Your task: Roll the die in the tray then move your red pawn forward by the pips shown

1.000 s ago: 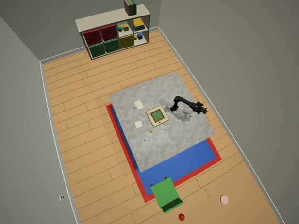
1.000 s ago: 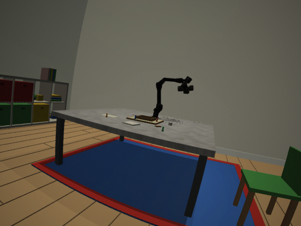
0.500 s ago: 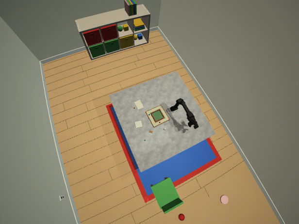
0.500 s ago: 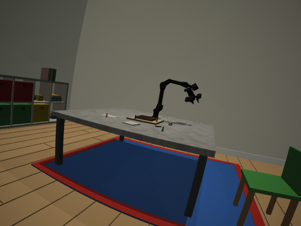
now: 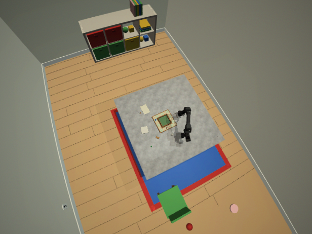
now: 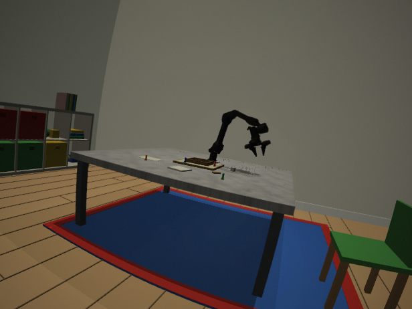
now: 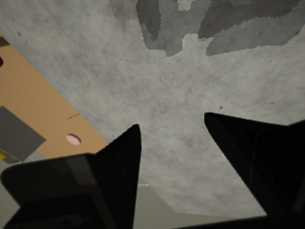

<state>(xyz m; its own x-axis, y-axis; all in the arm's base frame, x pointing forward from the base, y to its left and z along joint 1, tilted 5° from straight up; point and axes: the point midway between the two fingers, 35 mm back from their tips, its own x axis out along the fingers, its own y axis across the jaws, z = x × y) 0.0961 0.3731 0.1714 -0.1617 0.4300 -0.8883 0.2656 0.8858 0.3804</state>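
My gripper tip is now 15 cm short of the white die, 14 cm to the left of it and 11 cm above it. From my gripper tip the other things lie so: small brown tile (37 cm ahead, 17 cm to the right, 12 cm below); red pawn (19 cm ahead, 26 cm to the right, 9 cm below); green felt tray (18 cm ahead, 38 cm to the right, 11 cm below).
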